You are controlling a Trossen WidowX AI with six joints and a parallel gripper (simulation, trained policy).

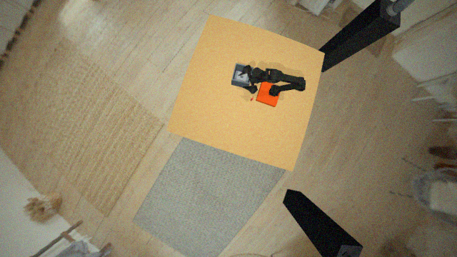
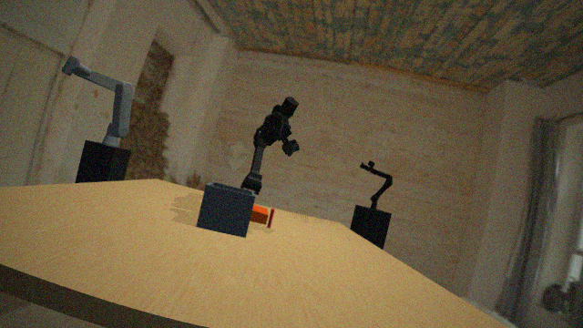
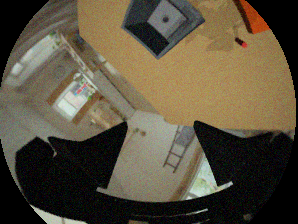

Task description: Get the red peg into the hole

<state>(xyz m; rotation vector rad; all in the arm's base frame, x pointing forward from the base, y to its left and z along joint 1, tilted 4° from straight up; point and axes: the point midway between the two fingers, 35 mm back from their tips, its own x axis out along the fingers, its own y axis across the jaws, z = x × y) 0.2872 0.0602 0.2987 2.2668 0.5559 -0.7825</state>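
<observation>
Right now my gripper tip is 280 mm above the red peg, 140 mm past it and 30 mm to the right of it.
</observation>
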